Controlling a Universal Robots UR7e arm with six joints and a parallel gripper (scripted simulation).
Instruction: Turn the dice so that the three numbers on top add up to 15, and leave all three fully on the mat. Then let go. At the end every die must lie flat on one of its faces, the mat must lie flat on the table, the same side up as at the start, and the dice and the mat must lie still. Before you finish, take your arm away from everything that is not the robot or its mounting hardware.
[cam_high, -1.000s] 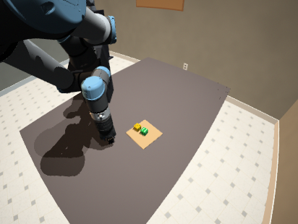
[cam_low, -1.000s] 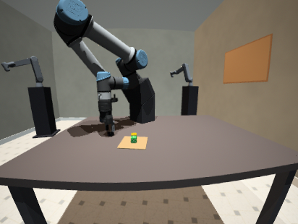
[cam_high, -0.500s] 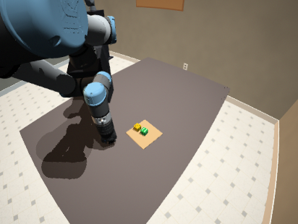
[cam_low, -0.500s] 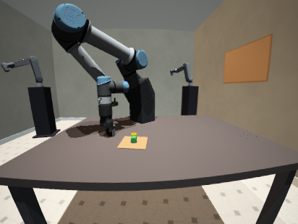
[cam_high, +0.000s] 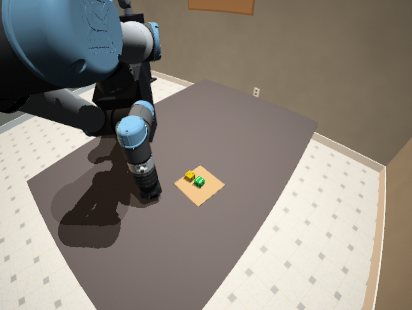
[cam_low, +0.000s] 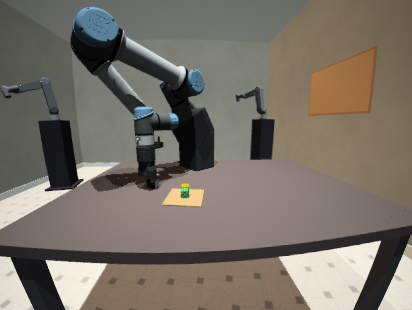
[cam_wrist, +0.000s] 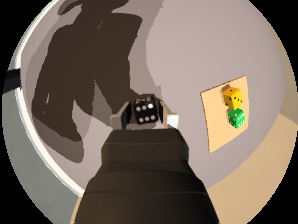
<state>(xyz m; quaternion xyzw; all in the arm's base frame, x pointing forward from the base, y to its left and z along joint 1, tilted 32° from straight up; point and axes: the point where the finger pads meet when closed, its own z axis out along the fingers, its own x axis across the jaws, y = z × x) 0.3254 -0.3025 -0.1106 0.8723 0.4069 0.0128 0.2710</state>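
My hand is right at the black die. Also, from my hand: yellow die: 130 mm to the left, 90 mm ahead; then green die: 140 mm ahead, 120 mm to the left; then tan mat: 140 mm ahead, 120 mm to the left, 20 mm below.
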